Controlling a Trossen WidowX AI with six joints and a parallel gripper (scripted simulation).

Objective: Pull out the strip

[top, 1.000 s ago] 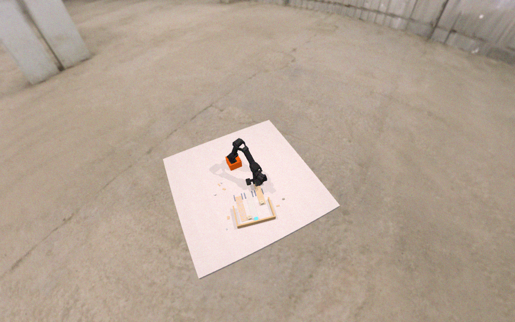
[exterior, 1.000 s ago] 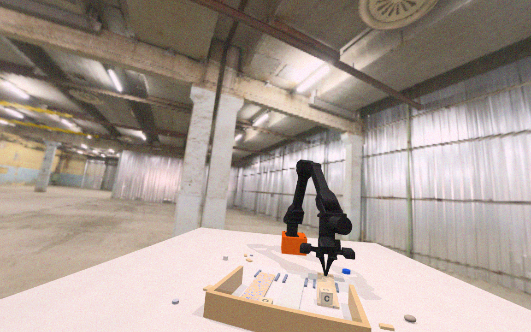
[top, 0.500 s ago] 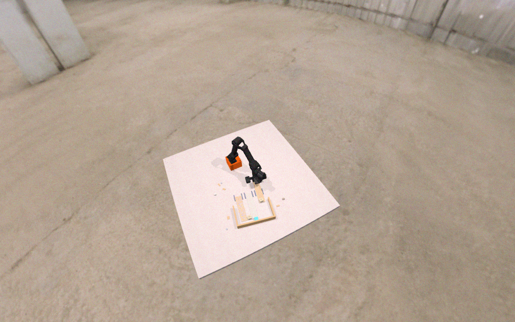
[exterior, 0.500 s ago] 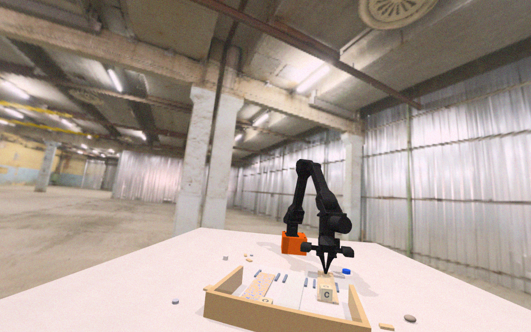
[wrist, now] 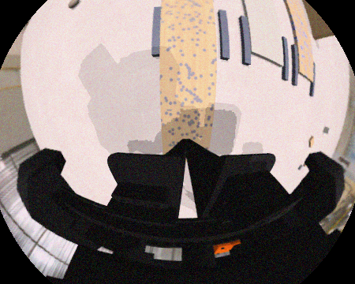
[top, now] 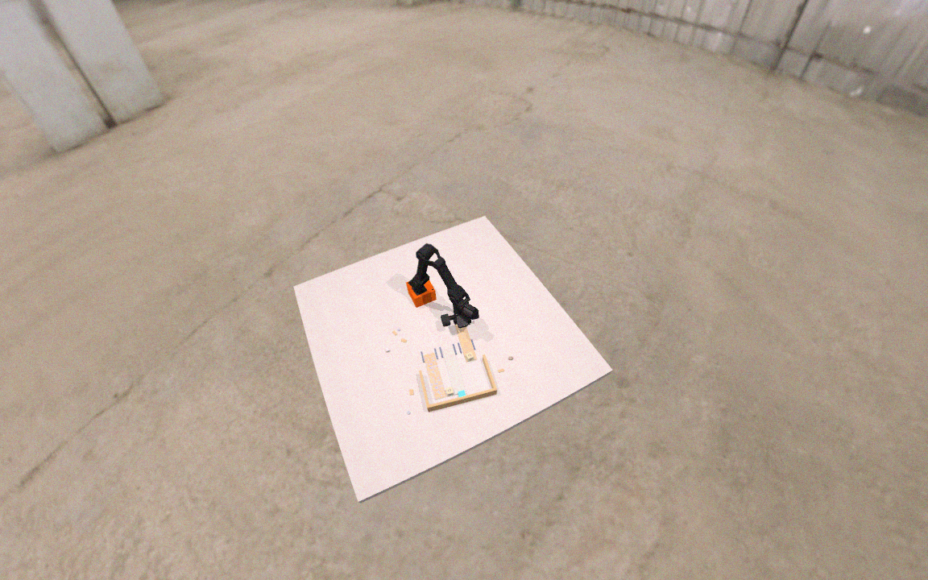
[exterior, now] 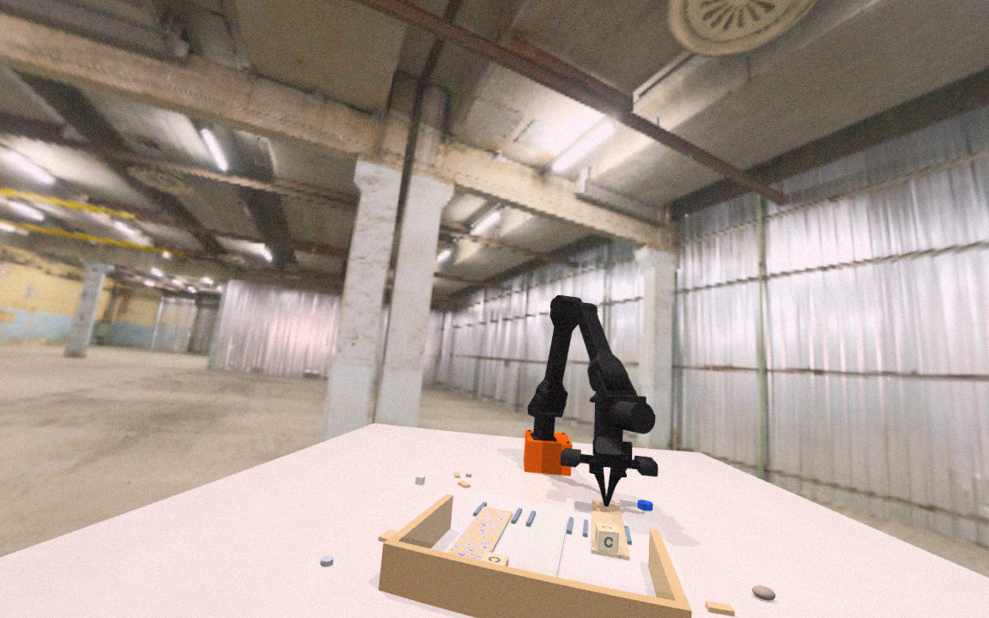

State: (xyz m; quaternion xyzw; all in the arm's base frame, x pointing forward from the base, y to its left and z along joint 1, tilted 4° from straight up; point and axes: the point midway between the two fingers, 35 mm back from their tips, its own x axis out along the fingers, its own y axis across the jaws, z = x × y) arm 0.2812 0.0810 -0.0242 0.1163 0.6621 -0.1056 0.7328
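Right now my gripper tip is 90 mm short of the strip and 30 mm to the left of it. The rest, counted from my gripper tip: grey pebble 300 mm ahead, 100 mm to the left; then blue disc 90 mm to the left, 10 mm behind.
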